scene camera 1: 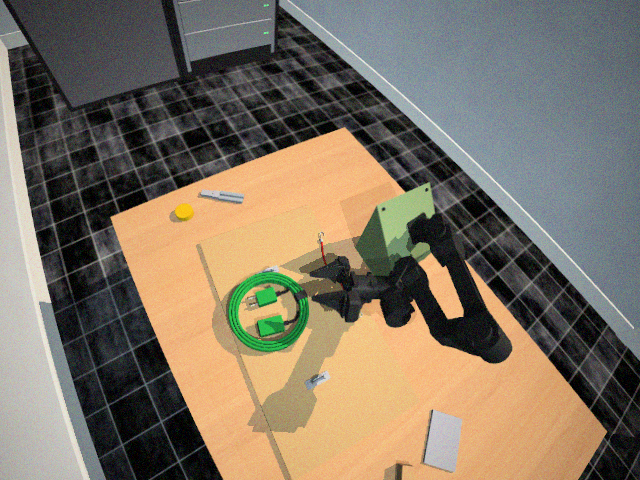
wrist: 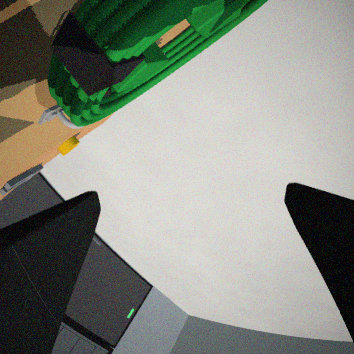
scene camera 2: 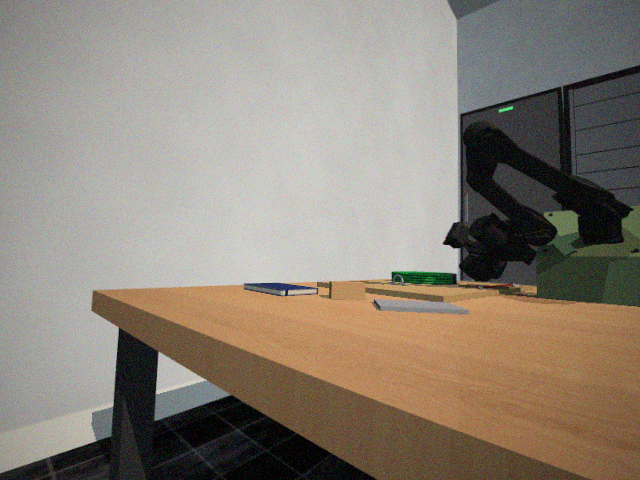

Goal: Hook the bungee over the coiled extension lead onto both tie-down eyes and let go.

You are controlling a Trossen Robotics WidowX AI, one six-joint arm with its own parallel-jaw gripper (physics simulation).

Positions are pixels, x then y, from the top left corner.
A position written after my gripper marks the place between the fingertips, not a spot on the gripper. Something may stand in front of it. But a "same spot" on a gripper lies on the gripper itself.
my gripper: scene camera 1; wrist; scene camera 2 454, 251
green coiled extension lead: scene camera 1; wrist 99, 63; scene camera 2
same spot on green coiled extension lead: (scene camera 2: 408, 276) = (scene camera 1: 288, 345)
same spot on my gripper: (wrist: 50, 246) = (scene camera 1: 324, 275)
